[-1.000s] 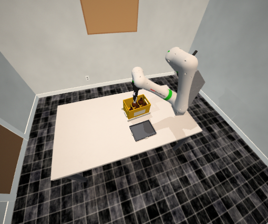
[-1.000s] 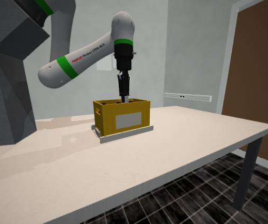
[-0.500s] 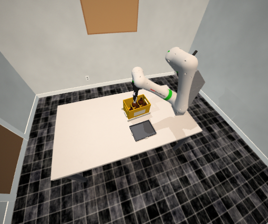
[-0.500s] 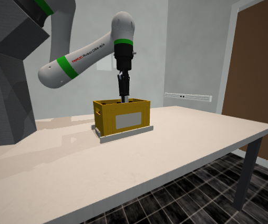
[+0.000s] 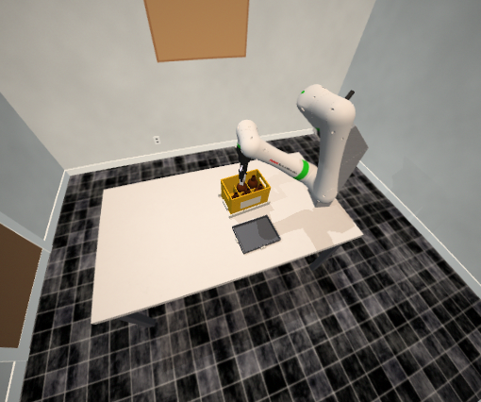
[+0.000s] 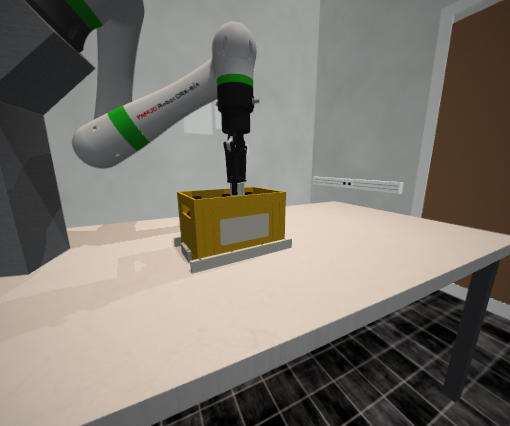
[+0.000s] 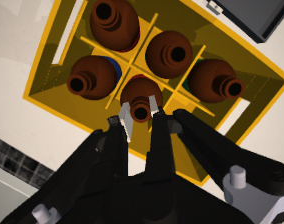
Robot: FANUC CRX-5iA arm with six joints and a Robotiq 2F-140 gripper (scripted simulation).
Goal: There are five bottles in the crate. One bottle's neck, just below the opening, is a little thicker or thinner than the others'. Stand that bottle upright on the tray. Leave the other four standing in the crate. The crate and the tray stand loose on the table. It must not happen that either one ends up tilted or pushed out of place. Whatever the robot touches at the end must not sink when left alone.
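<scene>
My gripper is now 10 mm short of the crate, 40 mm to the right of it and 90 mm above it. Round my hand: brown bottle (20 mm ahead, 80 mm to the left, 80 mm below); dark grey tray (120 mm ahead, 300 mm to the left, 160 mm below).
</scene>
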